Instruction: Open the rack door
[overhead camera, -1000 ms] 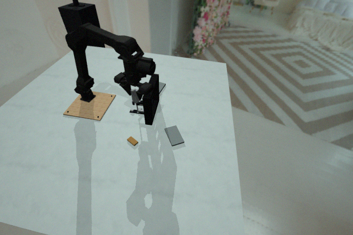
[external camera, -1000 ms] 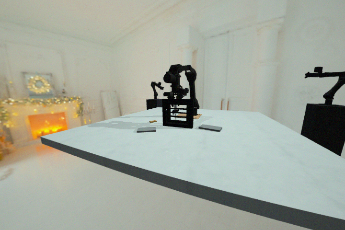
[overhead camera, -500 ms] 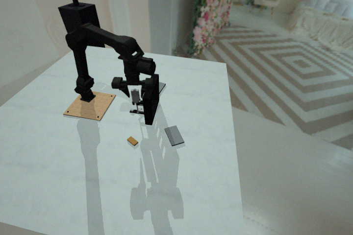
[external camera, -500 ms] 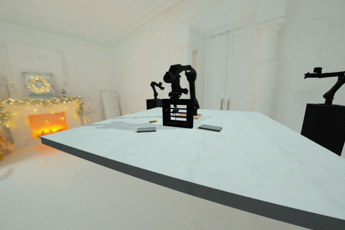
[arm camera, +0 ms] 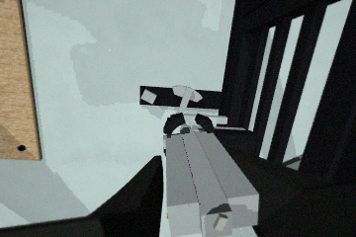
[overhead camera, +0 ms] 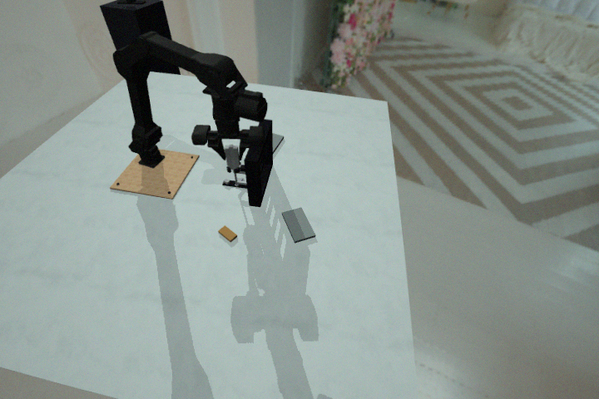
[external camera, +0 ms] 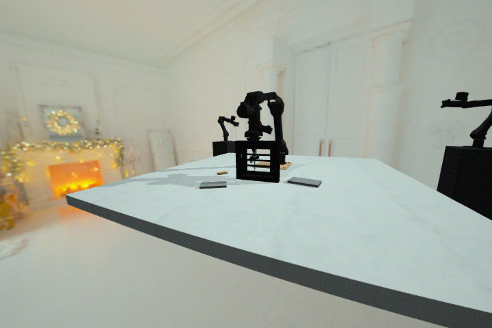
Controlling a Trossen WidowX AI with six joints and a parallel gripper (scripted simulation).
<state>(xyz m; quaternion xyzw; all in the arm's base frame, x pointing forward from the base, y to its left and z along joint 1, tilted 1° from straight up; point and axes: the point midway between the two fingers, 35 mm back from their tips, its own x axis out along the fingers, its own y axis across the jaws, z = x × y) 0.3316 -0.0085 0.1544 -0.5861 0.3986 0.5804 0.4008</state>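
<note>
Now: gripper tip 1 cm to the right of the grey upright handle and 2 cm above it. Round my gripper tip: grey slab: 23 cm ahead, 7 cm to the right, 12 cm below; small brown block: 6 cm ahead, 17 cm to the right, 12 cm below.
</note>
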